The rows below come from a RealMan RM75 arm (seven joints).
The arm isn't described. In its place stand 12 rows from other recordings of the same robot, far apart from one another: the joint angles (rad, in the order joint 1, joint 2, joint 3, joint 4, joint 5, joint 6, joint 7), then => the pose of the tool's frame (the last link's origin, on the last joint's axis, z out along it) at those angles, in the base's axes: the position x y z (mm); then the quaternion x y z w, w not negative.
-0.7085, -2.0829, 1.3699, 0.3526, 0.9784, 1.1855, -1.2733 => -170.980, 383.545, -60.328, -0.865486, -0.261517, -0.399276, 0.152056
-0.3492, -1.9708, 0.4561, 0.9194, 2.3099, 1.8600, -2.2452 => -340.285, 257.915, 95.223, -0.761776, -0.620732, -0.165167, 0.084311
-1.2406, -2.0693, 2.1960, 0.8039, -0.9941, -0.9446, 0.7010 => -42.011, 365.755, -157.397, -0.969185, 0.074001, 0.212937, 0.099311
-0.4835, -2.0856, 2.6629, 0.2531, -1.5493, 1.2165, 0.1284 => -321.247, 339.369, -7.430, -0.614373, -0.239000, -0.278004, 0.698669
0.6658, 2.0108, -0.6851, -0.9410, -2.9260, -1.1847, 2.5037 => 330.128, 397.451, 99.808, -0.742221, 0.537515, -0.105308, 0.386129
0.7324, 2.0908, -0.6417, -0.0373, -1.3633, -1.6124, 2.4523 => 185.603, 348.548, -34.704, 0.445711, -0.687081, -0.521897, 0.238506
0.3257, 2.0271, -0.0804, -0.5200, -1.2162, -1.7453, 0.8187 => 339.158, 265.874, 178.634, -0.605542, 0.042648, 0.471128, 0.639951
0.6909, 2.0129, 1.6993, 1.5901, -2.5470, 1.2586, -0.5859 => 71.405, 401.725, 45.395, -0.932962, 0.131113, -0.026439, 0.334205
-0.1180, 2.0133, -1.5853, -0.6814, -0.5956, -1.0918, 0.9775 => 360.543, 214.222, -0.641, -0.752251, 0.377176, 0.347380, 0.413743
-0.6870, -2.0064, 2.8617, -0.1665, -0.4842, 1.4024, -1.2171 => -279.968, 342.214, -31.339, -0.868254, -0.341789, -0.314899, 0.173648
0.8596, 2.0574, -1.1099, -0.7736, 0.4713, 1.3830, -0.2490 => 216.201, 398.072, -20.877, -0.775375, 0.589101, -0.137519, 0.181224
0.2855, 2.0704, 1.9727, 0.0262, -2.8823, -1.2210, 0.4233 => 438.668, 246.506, 70.525, -0.411473, 0.390365, 0.324299, 0.757057
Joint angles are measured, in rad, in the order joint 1, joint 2, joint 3, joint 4, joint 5, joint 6, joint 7. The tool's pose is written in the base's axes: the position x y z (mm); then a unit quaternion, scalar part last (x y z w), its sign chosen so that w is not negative. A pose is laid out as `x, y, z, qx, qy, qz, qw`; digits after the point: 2 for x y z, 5 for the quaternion.
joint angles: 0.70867 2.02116 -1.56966 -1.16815 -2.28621 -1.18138 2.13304
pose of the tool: 131.40, 388.42, -41.39, -0.98164, 0.06744, -0.08047, 0.15922
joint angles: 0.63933 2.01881 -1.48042 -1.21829 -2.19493 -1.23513 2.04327
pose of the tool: 138.70, 381.33, -22.81, -0.98492, 0.07593, -0.03066, 0.15238
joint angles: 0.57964 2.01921 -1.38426 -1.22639 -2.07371 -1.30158 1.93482
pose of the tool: 148.56, 372.19, -6.55, -0.98652, 0.08483, 0.02873, 0.13697
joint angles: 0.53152 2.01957 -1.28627 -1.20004 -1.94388 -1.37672 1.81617
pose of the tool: 159.65, 362.68, 8.78, -0.98405, 0.08857, 0.09430, 0.12209
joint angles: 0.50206 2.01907 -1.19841 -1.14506 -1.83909 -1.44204 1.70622
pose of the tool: 171.51, 355.82, 21.22, -0.97749, 0.08870, 0.15240, 0.11584
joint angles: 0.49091 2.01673 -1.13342 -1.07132 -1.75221 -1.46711 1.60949
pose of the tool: 181.56, 354.80, 29.42, -0.96729, 0.08858, 0.20216, 0.12502
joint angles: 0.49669 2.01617 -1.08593 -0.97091 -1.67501 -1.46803 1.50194
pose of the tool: 190.76, 357.16, 31.00, -0.95543, 0.08637, 0.24501, 0.14023
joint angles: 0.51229 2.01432 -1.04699 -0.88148 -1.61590 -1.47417 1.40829
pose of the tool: 196.07, 359.99, 31.61, -0.94484, 0.07972, 0.27816, 0.15347
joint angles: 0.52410 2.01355 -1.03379 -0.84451 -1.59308 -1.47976 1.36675
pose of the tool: 196.08, 361.48, 31.13, -0.94097, 0.07245, 0.29094, 0.15709
